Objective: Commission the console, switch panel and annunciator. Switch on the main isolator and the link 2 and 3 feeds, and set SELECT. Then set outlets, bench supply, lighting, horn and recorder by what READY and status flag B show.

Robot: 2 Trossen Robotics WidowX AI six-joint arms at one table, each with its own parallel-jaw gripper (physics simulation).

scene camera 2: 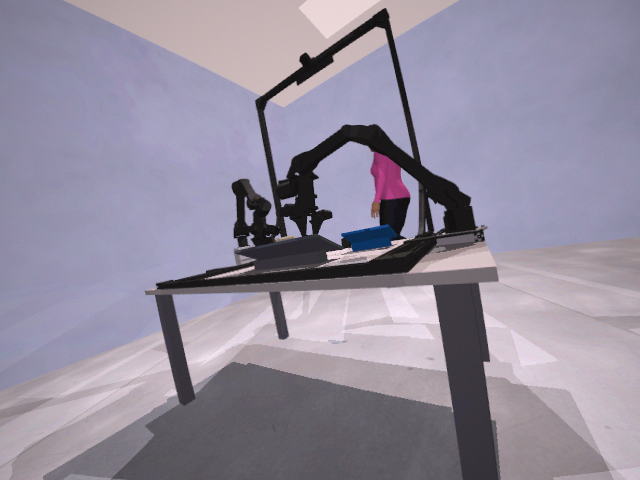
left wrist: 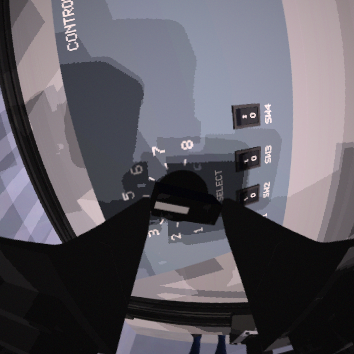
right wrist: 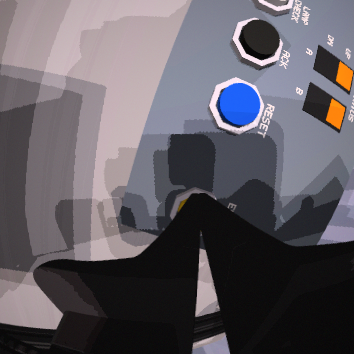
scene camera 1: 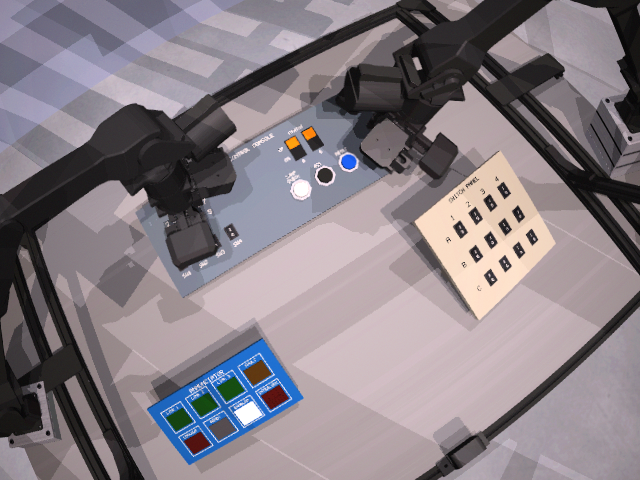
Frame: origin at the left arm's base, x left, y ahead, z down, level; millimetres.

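Seen in the pictures: left gripper, fingertip midpoint: point(left wrist: 185, 204) point(scene camera 1: 187, 217); right gripper, fingertip midpoint: point(right wrist: 197, 199); left arm's base at its link origin: point(scene camera 2: 461, 230) point(left wrist: 257, 338) point(scene camera 1: 25, 414); right arm's base at its link origin: point(scene camera 2: 243, 247) point(scene camera 1: 635, 116).
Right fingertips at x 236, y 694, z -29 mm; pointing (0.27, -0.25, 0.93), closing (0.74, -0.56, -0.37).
Offsets run from my right fingertips to a thing's top centre. "spot": to the spot under its first point.
The console point(scene camera 1: 258, 222) point(left wrist: 225, 50) point(right wrist: 190, 65) carries the black SELECT knob @(dx -27, dy -309, dz -44 mm) point(left wrist: 200, 212), its white pointer aimed left between marks 5 and 3. My left gripper point(left wrist: 185, 204) point(scene camera 2: 309, 232) is shut on this knob. My right gripper point(right wrist: 197, 199) is shut and empty, over a partly hidden yellow button point(right wrist: 182, 205). Status flag A @(spot: dx +38, dy -127, dz -25 mm) point(scene camera 1: 292, 142) point(right wrist: 344, 76) and flag B @(spot: dx +45, dy -98, dz -25 mm) point(scene camera 1: 309, 133) point(right wrist: 335, 115) show orange at UP. The annunciator @(dx -295, dy -339, dz -25 mm) point(scene camera 1: 297, 395) point(scene camera 2: 372, 241) has a bright white tile @(spot: dx -326, dy -307, dz +9 mm) point(scene camera 1: 248, 413); its READY tile @(spot: dx -336, dy -349, dz +9 mm) point(scene camera 1: 222, 427) is grey. The switch panel @(spot: dx -285, dy +45, dz +11 mm) point(scene camera 1: 480, 302) has three rows of rockers.
SW4 @(dx -60, dy -254, dz -4 mm) point(scene camera 1: 231, 231) point(left wrist: 246, 116), SW3 @(dx -67, dy -283, dz -4 mm) point(left wrist: 248, 159) and SW2 @(dx -74, dy -313, dz -4 mm) point(left wrist: 248, 195) lie beside the left fingers. The blue RESET button @(dx -13, dy -56, dz -10 mm) point(scene camera 1: 348, 162) point(right wrist: 239, 104), black ACK button @(dx -23, dy -97, dz -10 mm) point(scene camera 1: 324, 175) point(right wrist: 260, 39) and white lamp check button @(dx -33, dy -137, dz -10 mm) point(scene camera 1: 300, 189) stand between the arms.
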